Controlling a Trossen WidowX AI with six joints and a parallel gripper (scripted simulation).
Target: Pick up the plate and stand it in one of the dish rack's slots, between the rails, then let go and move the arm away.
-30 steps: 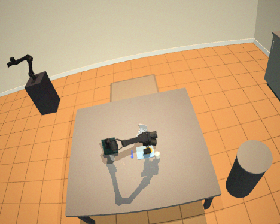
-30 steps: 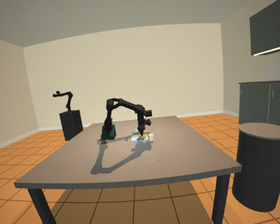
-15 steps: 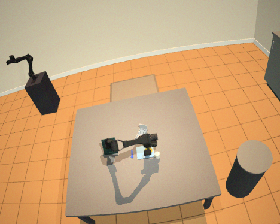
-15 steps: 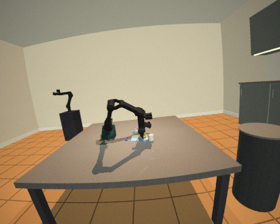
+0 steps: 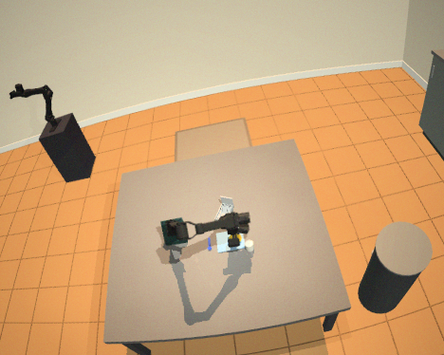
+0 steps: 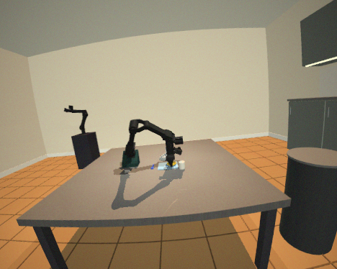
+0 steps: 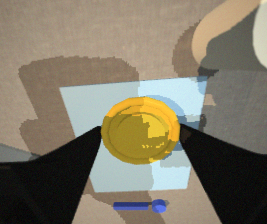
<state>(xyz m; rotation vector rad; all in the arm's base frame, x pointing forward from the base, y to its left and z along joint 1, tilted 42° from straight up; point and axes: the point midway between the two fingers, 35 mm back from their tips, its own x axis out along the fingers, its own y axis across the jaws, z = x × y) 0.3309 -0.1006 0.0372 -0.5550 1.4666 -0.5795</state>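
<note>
My gripper tip is now 30 mm past the pale blue mat. Also, from my gripper tip: yellow plate (10 mm above); blue spoon (150 mm behind); white cup (70 mm to the right, 70 mm ahead, 20 mm above).
</note>
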